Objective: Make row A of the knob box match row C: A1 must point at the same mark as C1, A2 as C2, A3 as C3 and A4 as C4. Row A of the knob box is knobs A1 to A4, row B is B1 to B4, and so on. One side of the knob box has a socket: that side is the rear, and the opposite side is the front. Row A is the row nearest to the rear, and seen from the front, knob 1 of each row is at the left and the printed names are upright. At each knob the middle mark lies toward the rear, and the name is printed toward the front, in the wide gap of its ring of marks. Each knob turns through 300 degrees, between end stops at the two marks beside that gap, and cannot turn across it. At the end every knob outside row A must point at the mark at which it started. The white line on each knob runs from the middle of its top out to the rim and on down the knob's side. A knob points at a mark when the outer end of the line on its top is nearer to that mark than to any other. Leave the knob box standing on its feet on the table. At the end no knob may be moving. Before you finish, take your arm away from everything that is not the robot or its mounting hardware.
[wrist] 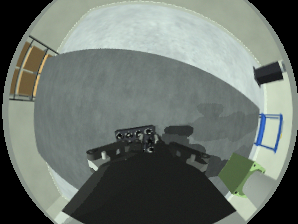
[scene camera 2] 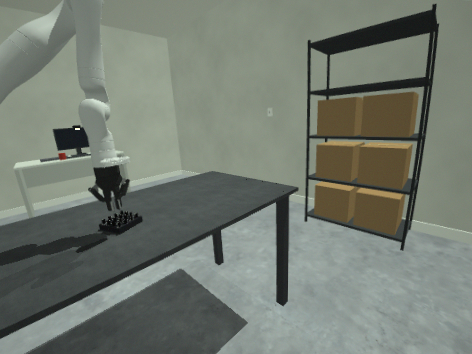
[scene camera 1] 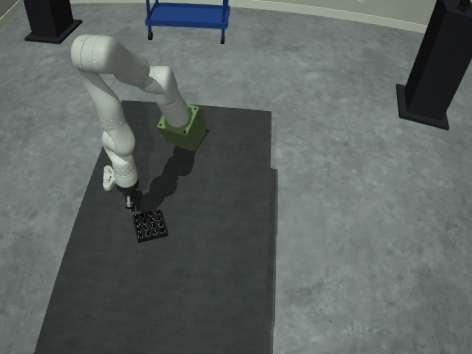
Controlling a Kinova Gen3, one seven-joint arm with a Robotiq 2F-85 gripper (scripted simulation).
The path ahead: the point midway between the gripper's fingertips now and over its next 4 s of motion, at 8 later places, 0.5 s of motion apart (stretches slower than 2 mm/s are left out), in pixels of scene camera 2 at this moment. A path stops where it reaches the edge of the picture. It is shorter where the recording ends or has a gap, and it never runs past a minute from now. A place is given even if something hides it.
My gripper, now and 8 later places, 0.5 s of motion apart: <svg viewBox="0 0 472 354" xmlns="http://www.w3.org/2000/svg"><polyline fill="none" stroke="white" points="115,210 116,213 117,218 117,220 117,221 118,221 118,221 118,224 118,224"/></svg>
